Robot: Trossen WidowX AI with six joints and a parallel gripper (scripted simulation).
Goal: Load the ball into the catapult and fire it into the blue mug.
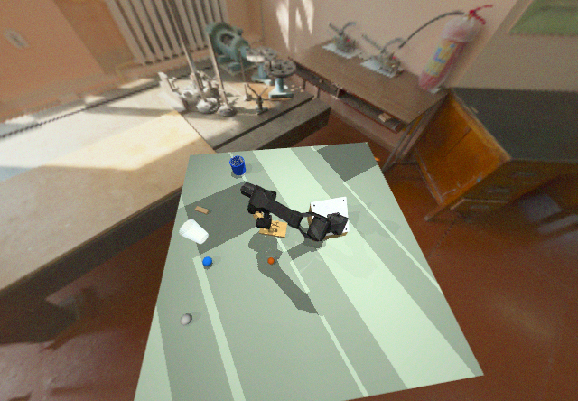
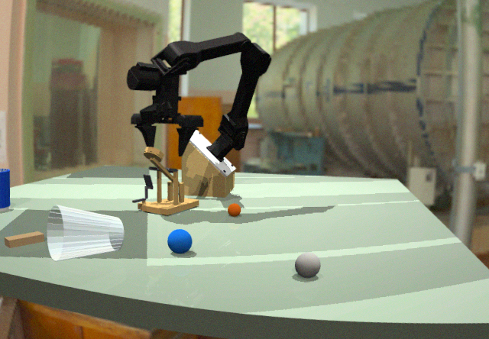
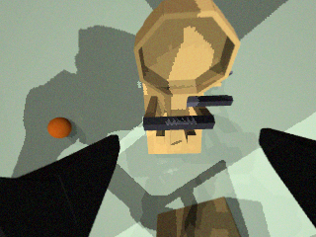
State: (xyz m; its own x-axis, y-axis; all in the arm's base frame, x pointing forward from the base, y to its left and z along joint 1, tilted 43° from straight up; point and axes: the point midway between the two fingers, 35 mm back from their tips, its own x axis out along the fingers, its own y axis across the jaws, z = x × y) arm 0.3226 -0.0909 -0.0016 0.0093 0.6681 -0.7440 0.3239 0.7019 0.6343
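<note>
My gripper tip is 7 cm above the wooden catapult and 2 cm to the left of it. From my gripper tip the other things lie so: blue ball (32 cm ahead, 12 cm to the left, 12 cm below); small wooden block (37 cm ahead, 18 cm to the right, 13 cm below); orange ball (18 cm to the left, 13 cm below, 2 cm ahead).
</note>
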